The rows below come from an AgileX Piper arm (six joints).
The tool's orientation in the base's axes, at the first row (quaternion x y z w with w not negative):
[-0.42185, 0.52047, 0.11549, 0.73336]
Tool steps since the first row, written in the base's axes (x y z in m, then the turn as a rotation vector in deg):
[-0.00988, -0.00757, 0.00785, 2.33, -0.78, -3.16]
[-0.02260, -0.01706, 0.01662, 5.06, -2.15, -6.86]
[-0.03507, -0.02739, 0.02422, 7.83, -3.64, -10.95]
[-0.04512, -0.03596, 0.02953, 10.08, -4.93, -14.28]
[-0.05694, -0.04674, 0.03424, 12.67, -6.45, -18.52]
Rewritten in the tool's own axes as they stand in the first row. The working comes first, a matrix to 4 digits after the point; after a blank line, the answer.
The tool's axes in the first row as the columns of a matrix, in the base's axes (used below as rounded here):
[0.4315, -0.6085, 0.6659]
[-0.2697, 0.6174, 0.7390]
[-0.8608, -0.4985, 0.1023]

[-0.00898, -0.00257, -0.01137, 3.94, -0.32, 0.65]
[-0.01946, -0.00507, -0.02596, 8.67, -0.99, 1.08]
[-0.02859, -0.00764, -0.04112, 13.79, -1.55, 1.40]
[-0.03519, -0.00947, -0.05360, 17.97, -2.06, 1.61]
[-0.04144, -0.01128, -0.06895, 23.15, -2.46, 1.78]

